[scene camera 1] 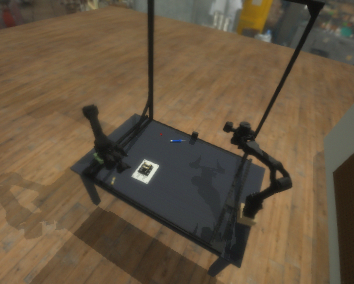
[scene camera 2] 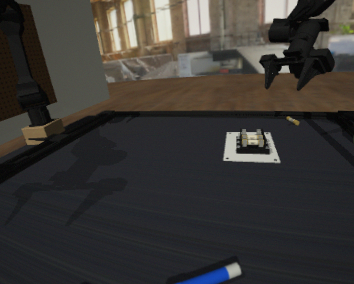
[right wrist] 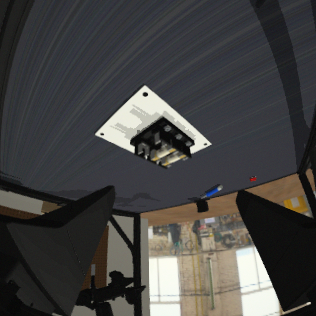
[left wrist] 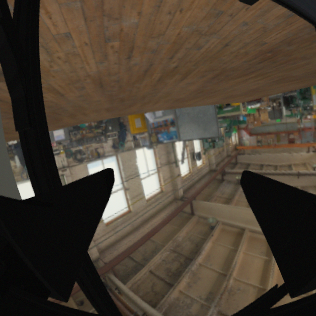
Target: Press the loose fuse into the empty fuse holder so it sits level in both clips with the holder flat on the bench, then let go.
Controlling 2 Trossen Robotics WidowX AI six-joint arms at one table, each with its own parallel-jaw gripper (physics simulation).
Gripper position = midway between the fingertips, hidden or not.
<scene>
My left gripper [left wrist: 178, 175] is open, holding nothing. My right gripper [scene camera 2: 281, 89] is open, with nothing in its grasp. Further things: a pegboard panel [scene camera 2: 35, 56].
My left gripper shows as well in the right wrist view [right wrist: 140, 281]. My right gripper shows as well in the right wrist view [right wrist: 177, 194].
</scene>
